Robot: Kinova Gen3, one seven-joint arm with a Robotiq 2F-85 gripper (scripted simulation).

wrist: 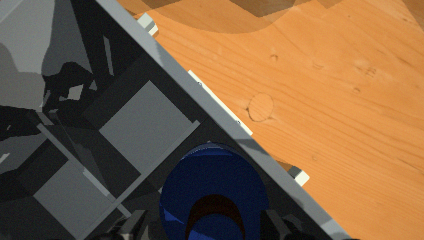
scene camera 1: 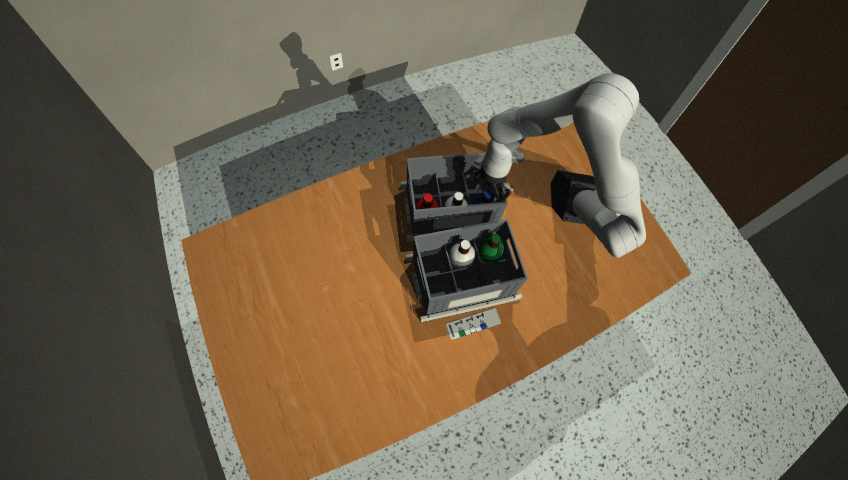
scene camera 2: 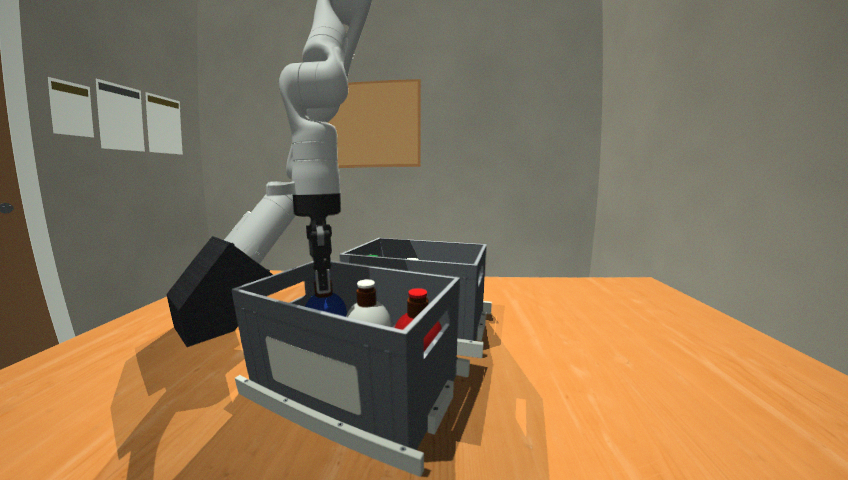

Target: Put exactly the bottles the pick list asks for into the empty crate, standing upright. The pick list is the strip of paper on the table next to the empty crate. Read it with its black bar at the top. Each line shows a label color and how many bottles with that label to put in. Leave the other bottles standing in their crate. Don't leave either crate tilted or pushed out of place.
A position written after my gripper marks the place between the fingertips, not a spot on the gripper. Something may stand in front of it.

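Note:
I can see my gripper (scene camera 2: 322, 286), and I can see a white bottle (scene camera 2: 366, 309) as well. There is also a pick list (scene camera 1: 480, 321), which I see along with the bottle and my own gripper.

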